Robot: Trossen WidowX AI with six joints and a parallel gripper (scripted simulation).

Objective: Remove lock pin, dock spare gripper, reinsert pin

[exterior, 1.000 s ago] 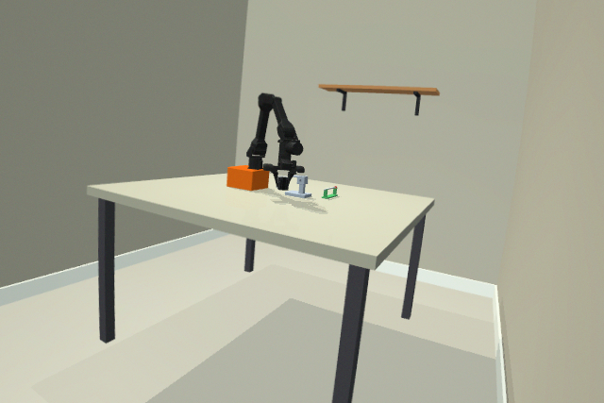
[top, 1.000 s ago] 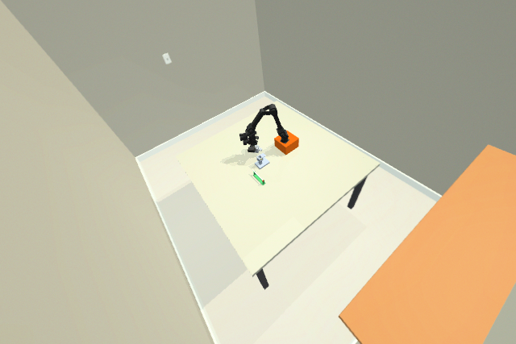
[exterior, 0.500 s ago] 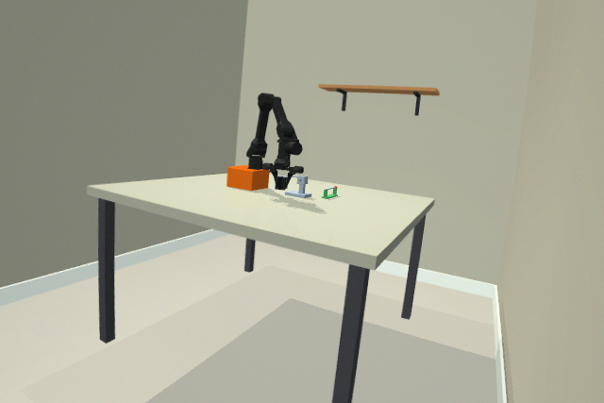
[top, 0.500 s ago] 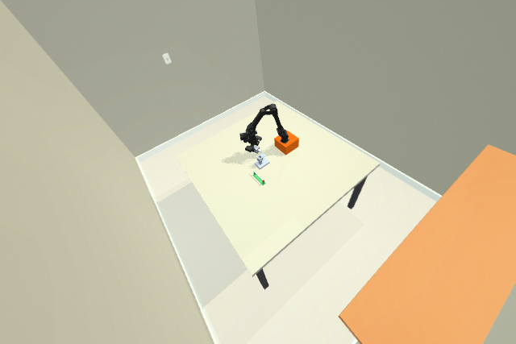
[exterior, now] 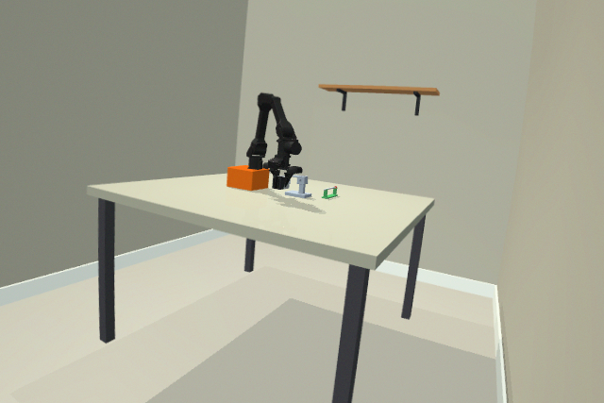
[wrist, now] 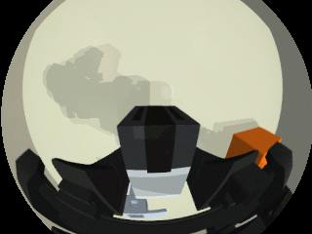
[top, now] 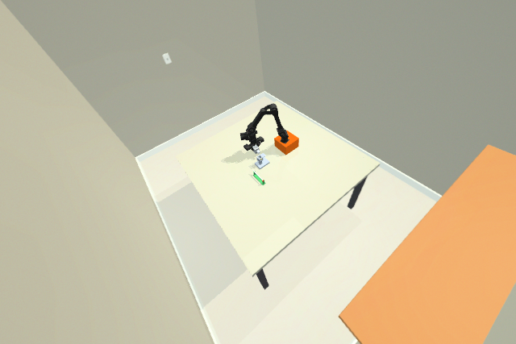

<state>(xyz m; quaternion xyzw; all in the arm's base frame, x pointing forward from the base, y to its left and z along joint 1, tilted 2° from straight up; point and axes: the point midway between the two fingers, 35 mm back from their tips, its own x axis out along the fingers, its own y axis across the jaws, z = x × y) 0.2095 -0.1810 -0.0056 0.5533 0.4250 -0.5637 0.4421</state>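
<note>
The spare gripper is 2 cm above my gripper tip and 1 cm to the left of it. Also, from my gripper tip: grey mount 13 cm to the left, 6 cm ahead.
</note>
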